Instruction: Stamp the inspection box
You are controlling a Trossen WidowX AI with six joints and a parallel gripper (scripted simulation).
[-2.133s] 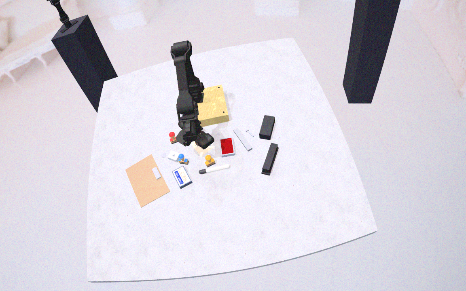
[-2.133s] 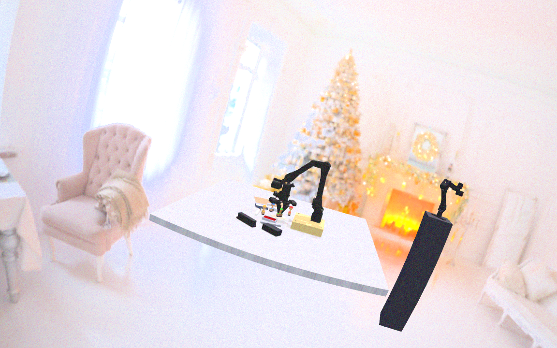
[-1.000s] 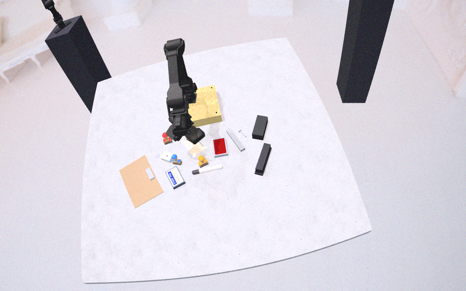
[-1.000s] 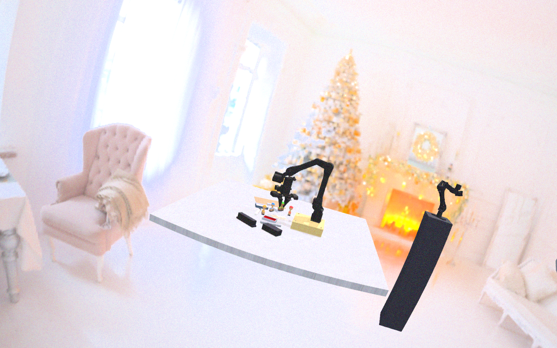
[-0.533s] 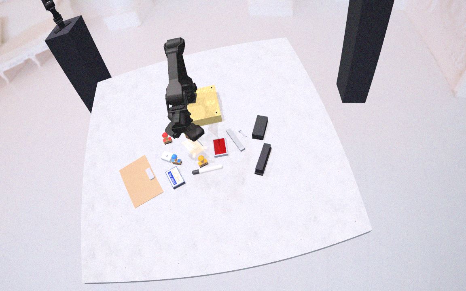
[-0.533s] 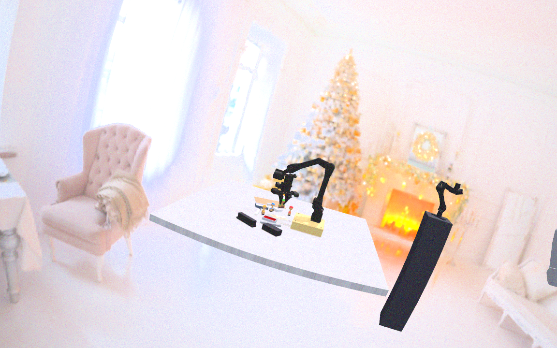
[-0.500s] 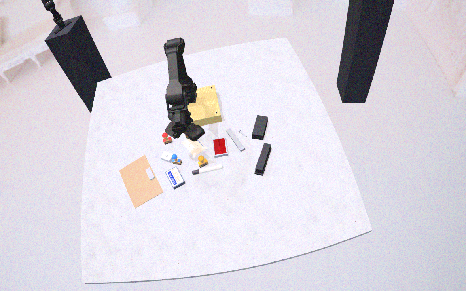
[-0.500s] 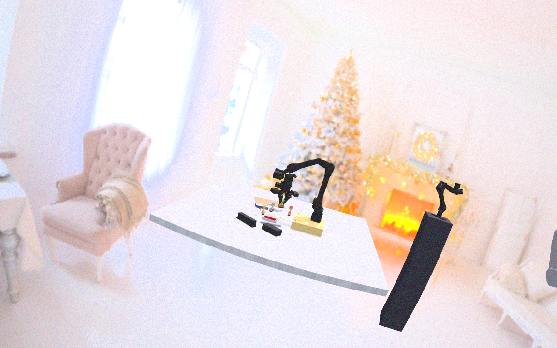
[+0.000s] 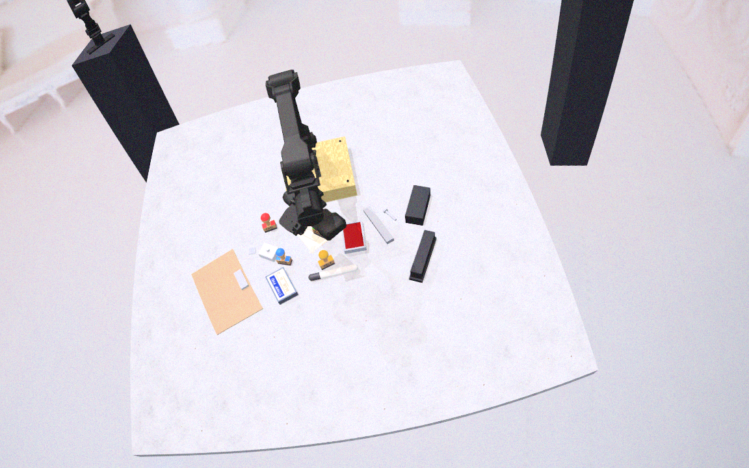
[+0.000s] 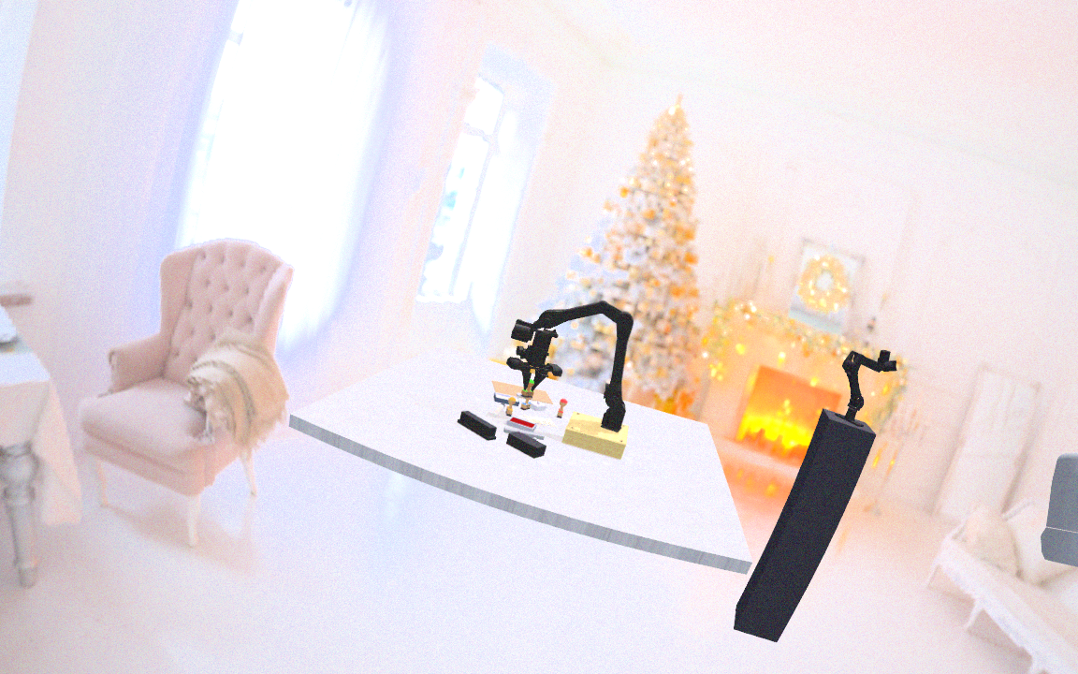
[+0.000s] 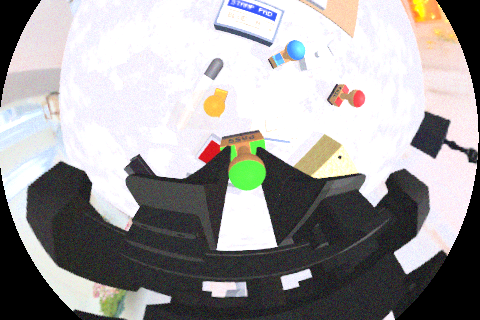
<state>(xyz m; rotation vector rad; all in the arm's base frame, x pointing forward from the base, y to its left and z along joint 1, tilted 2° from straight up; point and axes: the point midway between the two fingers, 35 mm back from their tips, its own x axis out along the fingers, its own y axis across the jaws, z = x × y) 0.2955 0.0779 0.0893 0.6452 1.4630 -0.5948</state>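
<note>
The orange-knobbed stamp is 5 cm ahead of my gripper tip and 9 cm below it. Also, from my gripper tip: marker 8 cm ahead, 10 cm below; then red ink pad 3 cm behind, 7 cm to the left, 10 cm below; then green-knobbed stamp right at my gripper tip.
</note>
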